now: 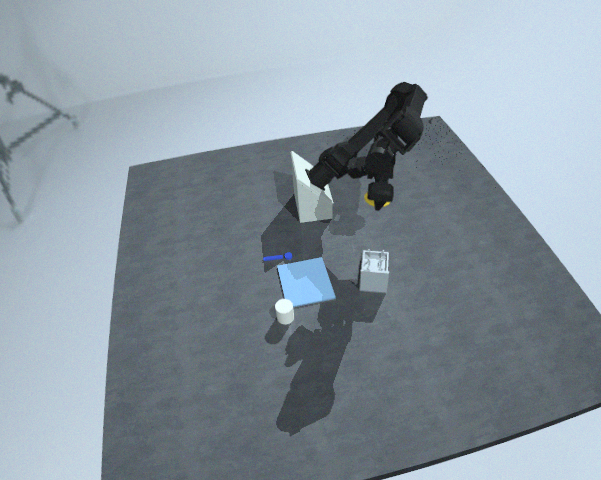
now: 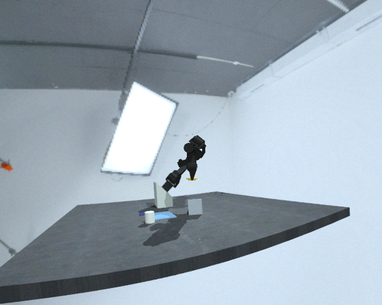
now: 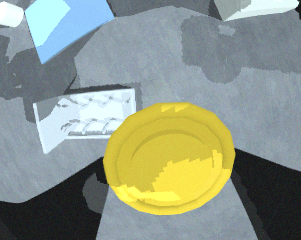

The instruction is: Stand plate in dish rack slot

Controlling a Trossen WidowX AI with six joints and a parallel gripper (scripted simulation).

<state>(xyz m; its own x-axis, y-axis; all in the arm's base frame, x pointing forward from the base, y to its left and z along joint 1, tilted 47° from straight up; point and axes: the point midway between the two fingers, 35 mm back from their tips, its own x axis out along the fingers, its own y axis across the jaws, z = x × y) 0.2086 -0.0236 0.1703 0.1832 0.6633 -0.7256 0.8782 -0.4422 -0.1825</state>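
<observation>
Right now the grey dish rack is 150 mm below my gripper tip, 100 mm ahead of it and 40 mm to the right of it. The rest, counted from my gripper tip: yellow plate: 10 mm above; light blue mat: 230 mm to the right, 170 mm below, 60 mm ahead; blue spoon: 270 mm to the right, 170 mm below, 50 mm behind.
</observation>
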